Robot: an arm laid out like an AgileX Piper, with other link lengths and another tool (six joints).
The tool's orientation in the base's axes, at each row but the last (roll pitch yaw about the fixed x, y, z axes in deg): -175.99, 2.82, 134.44; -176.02, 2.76, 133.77; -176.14, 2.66, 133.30; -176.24, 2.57, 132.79; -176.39, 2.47, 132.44; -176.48, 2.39, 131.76; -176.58, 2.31, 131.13
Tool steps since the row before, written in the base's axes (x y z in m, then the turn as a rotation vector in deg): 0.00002, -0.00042, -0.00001, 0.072, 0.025, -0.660; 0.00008, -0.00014, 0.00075, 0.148, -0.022, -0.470; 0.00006, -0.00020, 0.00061, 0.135, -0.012, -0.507; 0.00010, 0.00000, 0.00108, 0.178, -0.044, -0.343; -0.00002, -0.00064, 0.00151, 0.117, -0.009, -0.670; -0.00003, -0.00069, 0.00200, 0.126, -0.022, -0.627; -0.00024, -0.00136, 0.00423, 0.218, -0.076, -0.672
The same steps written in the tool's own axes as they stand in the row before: -0.00031, -0.00028, 0.00004, 0.000, 0.115, 0.654; -0.00019, -0.00009, -0.00074, -0.095, 0.124, 0.468; -0.00021, -0.00013, -0.00059, -0.078, 0.124, 0.504; -0.00012, 0.00000, -0.00108, -0.138, 0.123, 0.342; -0.00052, -0.00054, -0.00146, -0.057, 0.122, 0.667; -0.00058, -0.00060, -0.00194, -0.074, 0.118, 0.625; -0.00104, -0.00132, -0.00412, -0.173, 0.155, 0.672
